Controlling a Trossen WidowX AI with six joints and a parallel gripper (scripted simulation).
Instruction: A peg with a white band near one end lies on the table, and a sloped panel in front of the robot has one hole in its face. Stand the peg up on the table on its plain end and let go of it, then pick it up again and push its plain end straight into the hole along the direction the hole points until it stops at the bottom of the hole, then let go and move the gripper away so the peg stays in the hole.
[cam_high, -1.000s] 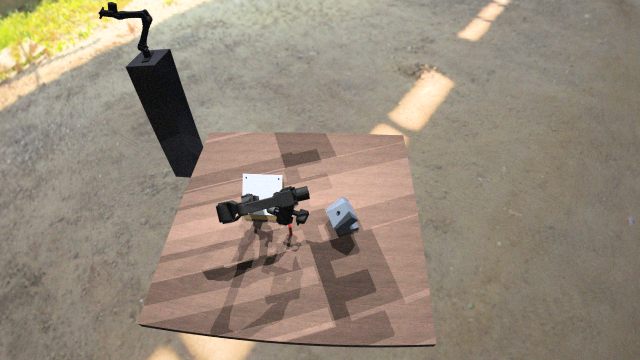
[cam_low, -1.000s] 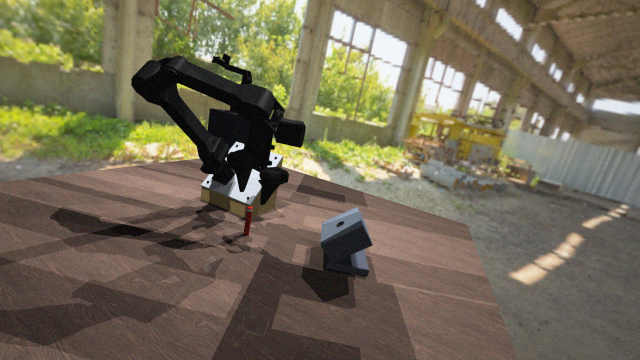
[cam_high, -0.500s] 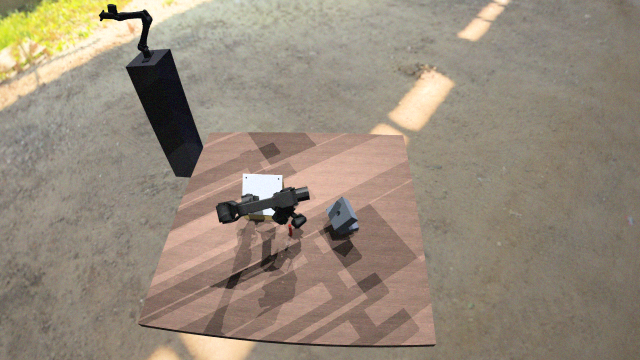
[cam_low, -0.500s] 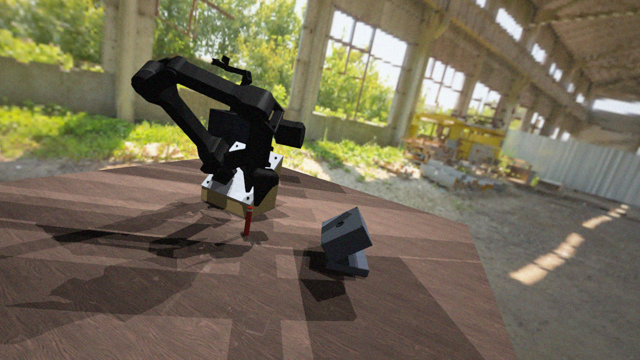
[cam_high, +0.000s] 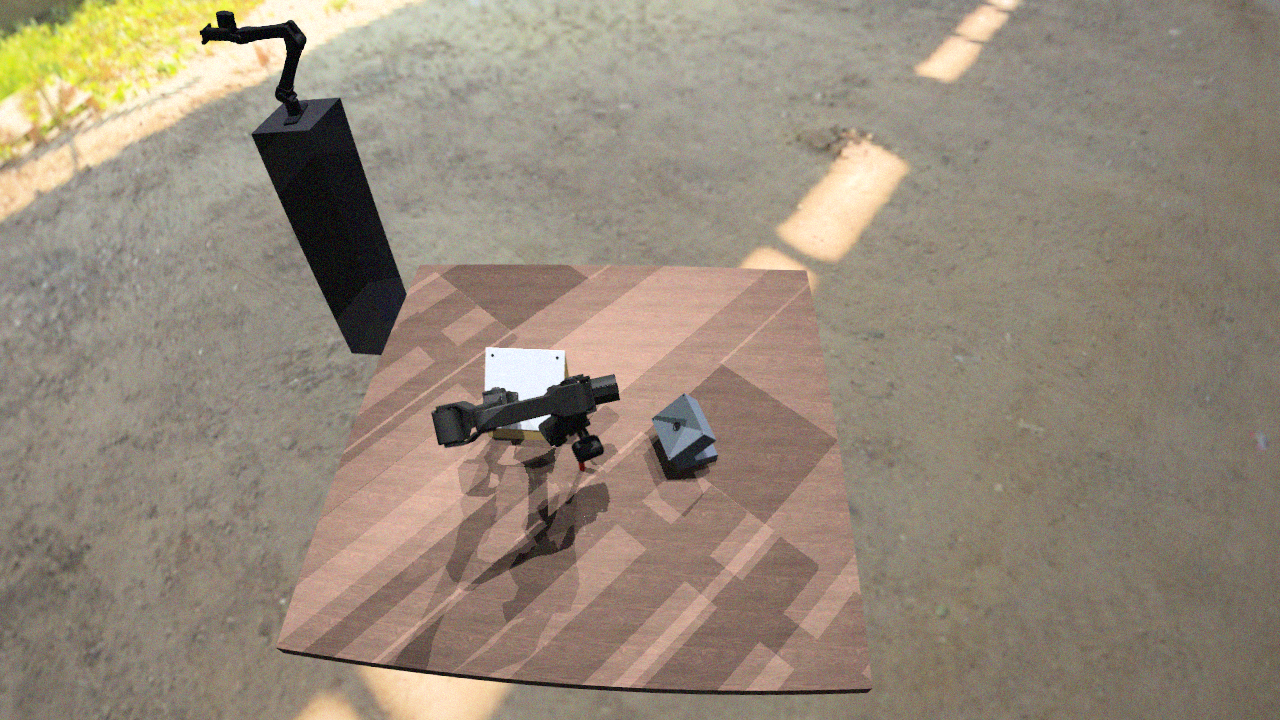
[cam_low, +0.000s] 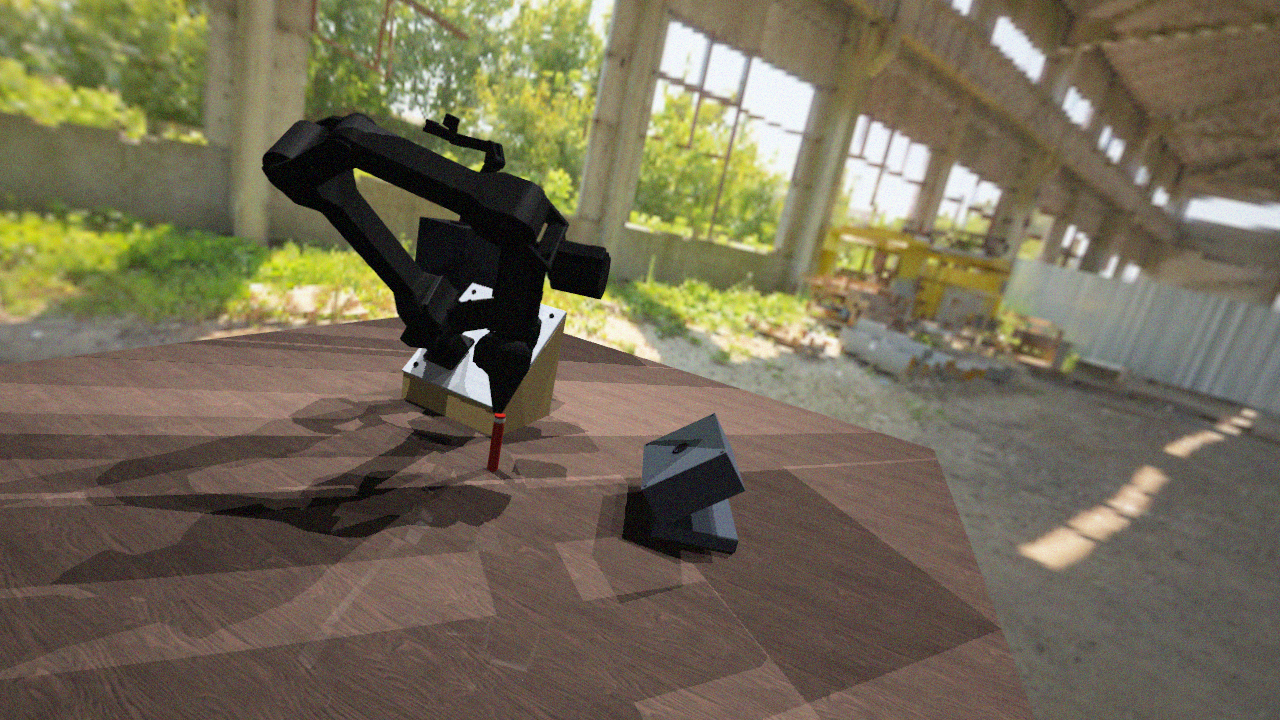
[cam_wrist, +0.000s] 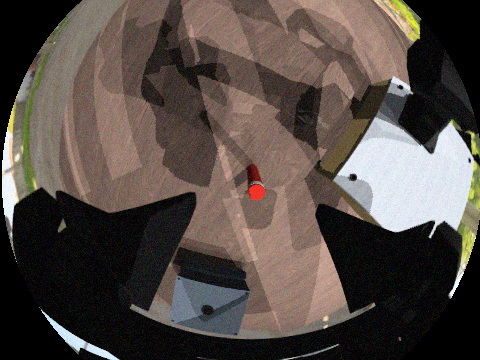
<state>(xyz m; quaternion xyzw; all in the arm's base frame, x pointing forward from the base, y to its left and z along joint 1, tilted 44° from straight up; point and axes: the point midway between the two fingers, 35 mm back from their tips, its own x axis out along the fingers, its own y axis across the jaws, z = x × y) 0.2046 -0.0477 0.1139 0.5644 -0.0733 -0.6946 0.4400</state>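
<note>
Now: gripper tip 4 cm above the red peg. The rest, counted from my gripper tip: grey sloped panel (24 cm ahead, 9 cm to the left, 3 cm below).
</note>
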